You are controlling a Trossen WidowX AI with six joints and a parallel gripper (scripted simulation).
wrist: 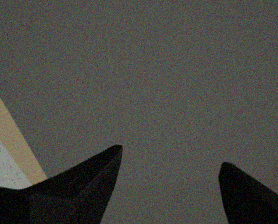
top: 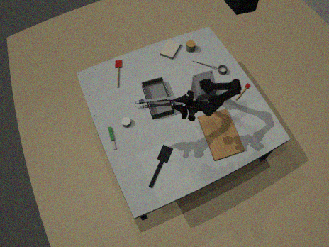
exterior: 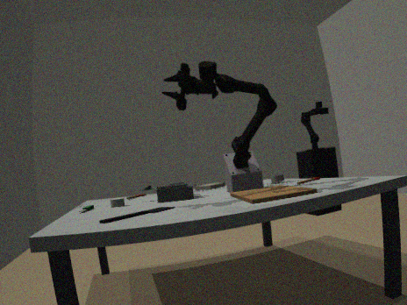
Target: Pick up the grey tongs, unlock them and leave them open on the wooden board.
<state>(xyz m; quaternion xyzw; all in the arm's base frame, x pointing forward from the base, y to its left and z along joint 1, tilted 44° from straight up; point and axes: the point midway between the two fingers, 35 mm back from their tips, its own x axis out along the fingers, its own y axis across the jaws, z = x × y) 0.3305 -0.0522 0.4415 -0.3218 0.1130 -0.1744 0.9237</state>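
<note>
The roasting tin is 45 cm below my gripper tip, 34 cm to the right of it and 4 cm behind it. From my gripper tip the other things lie so: wooden board: 48 cm below, 36 cm behind, 10 cm to the left; then white puck: 47 cm below, 25 cm ahead, 23 cm to the right; then black spatula: 48 cm below, 15 cm to the left, 13 cm ahead.
</note>
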